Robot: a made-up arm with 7 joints. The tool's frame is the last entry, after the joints.
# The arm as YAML. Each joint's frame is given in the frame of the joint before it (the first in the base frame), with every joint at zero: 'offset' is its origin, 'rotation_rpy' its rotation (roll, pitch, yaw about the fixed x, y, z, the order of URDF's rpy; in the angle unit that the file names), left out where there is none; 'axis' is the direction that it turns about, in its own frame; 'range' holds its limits. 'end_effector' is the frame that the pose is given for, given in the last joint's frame.
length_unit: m
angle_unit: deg
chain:
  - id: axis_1
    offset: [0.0, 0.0, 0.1]
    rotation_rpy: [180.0, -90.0, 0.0]
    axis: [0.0, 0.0, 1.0]
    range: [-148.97, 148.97]
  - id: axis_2
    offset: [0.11, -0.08, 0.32]
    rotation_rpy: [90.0, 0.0, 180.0]
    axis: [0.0, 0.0, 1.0]
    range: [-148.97, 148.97]
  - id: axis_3
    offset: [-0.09, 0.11, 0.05]
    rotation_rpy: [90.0, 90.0, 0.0]
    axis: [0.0, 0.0, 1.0]
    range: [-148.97, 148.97]
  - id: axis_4
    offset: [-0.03, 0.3, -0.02]
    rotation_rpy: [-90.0, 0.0, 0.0]
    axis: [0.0, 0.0, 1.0]
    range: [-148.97, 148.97]
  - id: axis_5
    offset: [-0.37, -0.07, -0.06]
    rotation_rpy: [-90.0, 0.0, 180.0]
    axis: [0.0, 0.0, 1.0]
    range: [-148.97, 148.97]
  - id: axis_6
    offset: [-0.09, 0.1, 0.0]
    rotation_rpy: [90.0, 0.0, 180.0]
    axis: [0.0, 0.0, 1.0]
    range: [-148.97, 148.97]
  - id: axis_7
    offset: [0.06, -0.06, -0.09]
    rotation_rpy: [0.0, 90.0, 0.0]
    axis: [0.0, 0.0, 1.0]
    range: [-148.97, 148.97]
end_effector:
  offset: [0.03, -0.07, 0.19]
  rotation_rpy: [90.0, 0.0, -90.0]
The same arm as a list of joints. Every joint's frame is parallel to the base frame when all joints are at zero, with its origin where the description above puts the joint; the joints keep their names.
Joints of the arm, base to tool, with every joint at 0 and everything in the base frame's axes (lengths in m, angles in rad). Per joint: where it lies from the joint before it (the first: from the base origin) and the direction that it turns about. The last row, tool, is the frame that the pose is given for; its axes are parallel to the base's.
axis_1: axis 1 0 0 origin 0 0 0.1
axis_2: axis 0 -1 0 origin 0.32 0.08 0.11
axis_3: axis -1 0 0 origin 0.11 -0.05 0.09
axis_4: axis 0 0 -1 origin 0.02 -0.03 -0.3
axis_5: axis -1 0 0 origin -0.07 -0.37 0.06
axis_6: axis 0 0 1 origin 0 0.09 0.1
axis_7: axis 0 1 0 origin 0.06 0.06 -0.09
tool: origin 0.07 0.19 -0.03
Joint limits (rad, base to tool): -2.6..2.6 -2.6..2.6 -2.6..2.6 -2.6..2.6 -2.6..2.6 -2.6..2.6 -2.6..2.6

